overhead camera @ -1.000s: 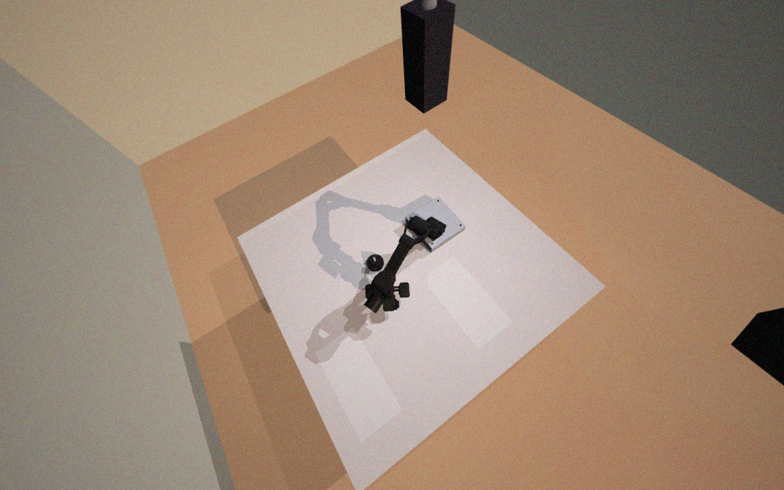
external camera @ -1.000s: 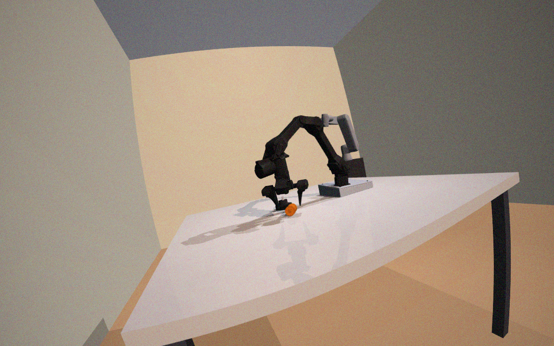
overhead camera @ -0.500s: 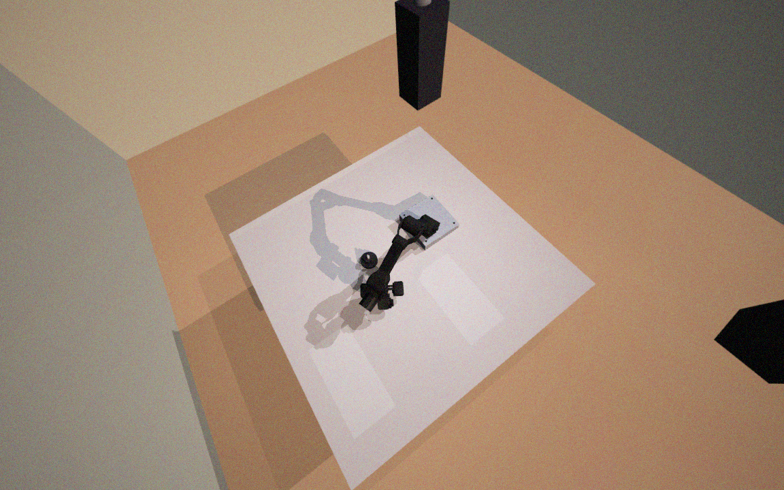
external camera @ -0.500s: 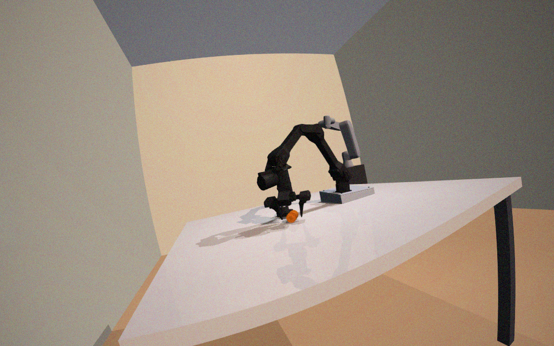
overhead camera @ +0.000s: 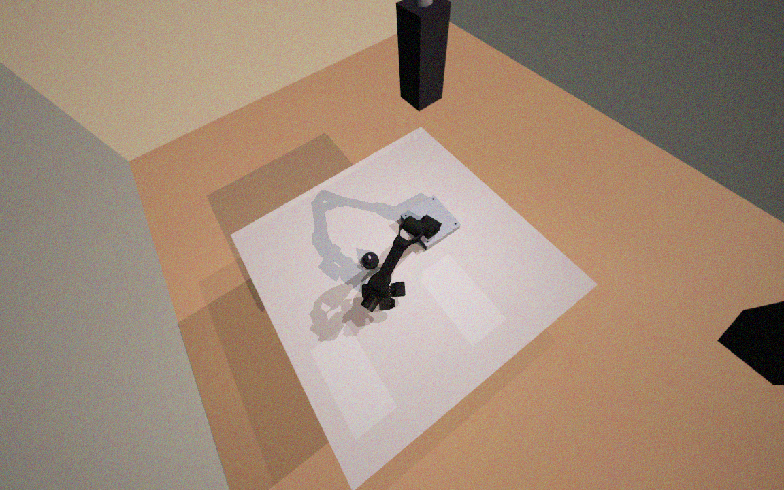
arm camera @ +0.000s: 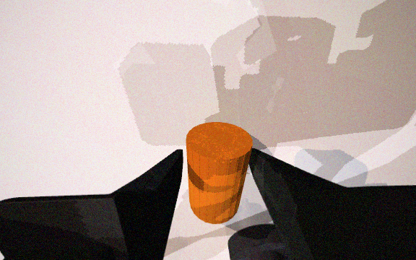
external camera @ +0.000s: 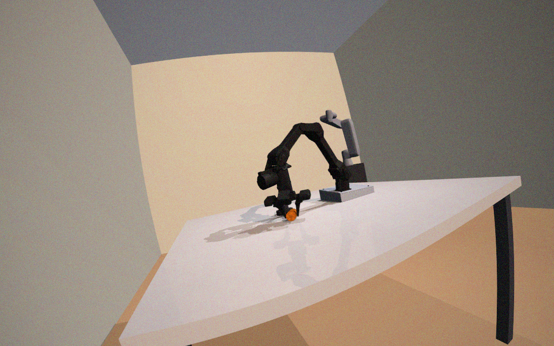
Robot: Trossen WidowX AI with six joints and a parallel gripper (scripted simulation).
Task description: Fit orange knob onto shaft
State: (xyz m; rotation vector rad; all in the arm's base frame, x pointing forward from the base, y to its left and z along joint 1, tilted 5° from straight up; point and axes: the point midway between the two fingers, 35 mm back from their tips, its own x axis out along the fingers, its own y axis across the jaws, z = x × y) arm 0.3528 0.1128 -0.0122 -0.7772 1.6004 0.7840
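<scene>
Right now the dark round pedestal is 4 cm behind my gripper tip, 17 cm to the right of it and 2 cm above it. The rest, counted from my gripper tip: orange knob 1 cm above.
</scene>
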